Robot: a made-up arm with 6 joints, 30 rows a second.
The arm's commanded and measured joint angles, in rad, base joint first. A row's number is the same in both.
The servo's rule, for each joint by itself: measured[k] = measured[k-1] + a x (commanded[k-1-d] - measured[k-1]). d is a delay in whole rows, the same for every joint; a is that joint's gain. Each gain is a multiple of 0.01, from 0.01 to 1. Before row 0 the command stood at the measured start. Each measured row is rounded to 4 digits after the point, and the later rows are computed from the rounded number. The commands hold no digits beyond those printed.
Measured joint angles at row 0:
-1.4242, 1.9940, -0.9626, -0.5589, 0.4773, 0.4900
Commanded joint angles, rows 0 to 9:
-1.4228, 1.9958, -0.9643, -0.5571, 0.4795, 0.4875
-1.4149, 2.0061, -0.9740, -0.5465, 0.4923, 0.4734
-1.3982, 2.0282, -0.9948, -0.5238, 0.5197, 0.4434
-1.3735, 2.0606, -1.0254, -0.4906, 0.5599, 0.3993
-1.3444, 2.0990, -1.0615, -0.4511, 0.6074, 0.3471
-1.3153, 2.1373, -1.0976, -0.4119, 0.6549, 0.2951
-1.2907, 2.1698, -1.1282, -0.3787, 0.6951, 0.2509
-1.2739, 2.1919, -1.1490, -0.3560, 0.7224, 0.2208
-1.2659, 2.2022, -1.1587, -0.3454, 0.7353, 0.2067
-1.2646, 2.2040, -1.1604, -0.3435, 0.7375, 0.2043
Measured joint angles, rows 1 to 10:
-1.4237, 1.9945, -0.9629, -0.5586, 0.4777, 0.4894
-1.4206, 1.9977, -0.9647, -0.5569, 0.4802, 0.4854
-1.4128, 2.0062, -0.9695, -0.5523, 0.4869, 0.4749
-1.3990, 2.0214, -0.9784, -0.5437, 0.4993, 0.4560
-1.3799, 2.0431, -0.9917, -0.5307, 0.5177, 0.4288
-1.3573, 2.0695, -1.0086, -0.5141, 0.5410, 0.3954
-1.3340, 2.0976, -1.0277, -0.4951, 0.5672, 0.3593
-1.3130, 2.1240, -1.0471, -0.4756, 0.5936, 0.3247
-1.2965, 2.1459, -1.0650, -0.4574, 0.6177, 0.2952
-1.2853, 2.1622, -1.0803, -0.4415, 0.6381, 0.2725
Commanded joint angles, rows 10 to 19:
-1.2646, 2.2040, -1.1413, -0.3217, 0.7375, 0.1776
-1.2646, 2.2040, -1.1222, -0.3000, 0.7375, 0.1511
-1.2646, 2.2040, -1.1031, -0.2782, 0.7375, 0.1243
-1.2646, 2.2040, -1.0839, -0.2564, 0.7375, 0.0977
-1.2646, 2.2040, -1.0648, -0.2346, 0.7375, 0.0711
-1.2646, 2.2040, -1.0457, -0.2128, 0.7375, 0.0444
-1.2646, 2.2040, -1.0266, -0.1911, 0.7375, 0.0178
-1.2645, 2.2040, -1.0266, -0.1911, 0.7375, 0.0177
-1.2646, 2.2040, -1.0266, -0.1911, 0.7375, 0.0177
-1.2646, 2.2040, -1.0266, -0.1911, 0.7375, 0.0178
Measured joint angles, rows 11 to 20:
-1.2781, 2.1739, -1.0901, -0.4247, 0.6550, 0.2488
-1.2734, 2.1823, -1.0952, -0.4072, 0.6690, 0.2244
-1.2703, 2.1884, -1.0965, -0.3891, 0.6806, 0.1994
-1.2683, 2.1928, -1.0945, -0.3705, 0.6903, 0.1740
-1.2670, 2.1959, -1.0897, -0.3515, 0.6983, 0.1483
-1.2662, 2.1982, -1.0827, -0.3321, 0.7050, 0.1223
-1.2656, 2.1998, -1.0737, -0.3124, 0.7105, 0.0962
-1.2652, 2.2010, -1.0662, -0.2954, 0.7151, 0.0766
-1.2650, 2.2018, -1.0599, -0.2808, 0.7189, 0.0619
-1.2649, 2.2024, -1.0546, -0.2682, 0.7221, 0.0509

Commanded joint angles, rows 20 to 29:
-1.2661, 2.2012, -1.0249, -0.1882, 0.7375, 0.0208
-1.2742, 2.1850, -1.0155, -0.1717, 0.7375, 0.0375
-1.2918, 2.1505, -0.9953, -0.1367, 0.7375, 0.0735
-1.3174, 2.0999, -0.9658, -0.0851, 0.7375, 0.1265
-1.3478, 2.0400, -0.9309, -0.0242, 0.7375, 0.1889
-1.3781, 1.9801, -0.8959, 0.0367, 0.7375, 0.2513
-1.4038, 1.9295, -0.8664, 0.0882, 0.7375, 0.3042
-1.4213, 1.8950, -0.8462, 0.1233, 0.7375, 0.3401
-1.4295, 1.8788, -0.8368, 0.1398, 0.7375, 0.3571
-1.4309, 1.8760, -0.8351, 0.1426, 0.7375, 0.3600
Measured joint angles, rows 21 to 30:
-1.2653, 2.2021, -1.0498, -0.2570, 0.7247, 0.0434
-1.2684, 2.1973, -1.0443, -0.2451, 0.7269, 0.0419
-1.2766, 2.1842, -1.0365, -0.2299, 0.7287, 0.0498
-1.2909, 2.1606, -1.0252, -0.2096, 0.7302, 0.0690
-1.3108, 2.1268, -1.0101, -0.1836, 0.7314, 0.0990
-1.3344, 2.0857, -0.9918, -0.1528, 0.7324, 0.1371
-1.3587, 2.0420, -0.9717, -0.1191, 0.7333, 0.1789
-1.3806, 2.0008, -0.9516, -0.0852, 0.7340, 0.2192
-1.3977, 1.9666, -0.9332, -0.0537, 0.7346, 0.2537
-1.4093, 1.9412, -0.9175, -0.0262, 0.7351, 0.2803

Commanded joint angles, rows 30 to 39:
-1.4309, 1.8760, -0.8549, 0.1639, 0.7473, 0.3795
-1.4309, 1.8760, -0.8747, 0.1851, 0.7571, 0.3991
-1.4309, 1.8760, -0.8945, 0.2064, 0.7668, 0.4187
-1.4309, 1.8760, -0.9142, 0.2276, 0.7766, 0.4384
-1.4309, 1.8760, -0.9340, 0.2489, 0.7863, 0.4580
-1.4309, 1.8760, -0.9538, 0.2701, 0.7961, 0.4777
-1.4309, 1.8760, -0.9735, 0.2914, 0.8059, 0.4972
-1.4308, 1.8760, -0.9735, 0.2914, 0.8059, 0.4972
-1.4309, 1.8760, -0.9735, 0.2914, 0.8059, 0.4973
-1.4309, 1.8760, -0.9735, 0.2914, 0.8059, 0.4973
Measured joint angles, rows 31 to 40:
-1.4169, 1.9229, -0.9075, 0.0004, 0.7372, 0.3051
-1.4218, 1.9098, -0.9023, 0.0263, 0.7406, 0.3286
-1.4250, 1.9003, -0.9011, 0.0515, 0.7451, 0.3511
-1.4271, 1.8935, -0.9032, 0.0762, 0.7505, 0.3729
-1.4284, 1.8886, -0.9081, 0.1004, 0.7566, 0.3942
-1.4293, 1.8851, -0.9154, 0.1242, 0.7633, 0.4151
-1.4299, 1.8826, -0.9247, 0.1476, 0.7705, 0.4356
-1.4302, 1.8808, -0.9325, 0.1677, 0.7765, 0.4510
-1.4304, 1.8795, -0.9391, 0.1850, 0.7815, 0.4626
-1.4306, 1.8785, -0.9446, 0.1999, 0.7856, 0.4713

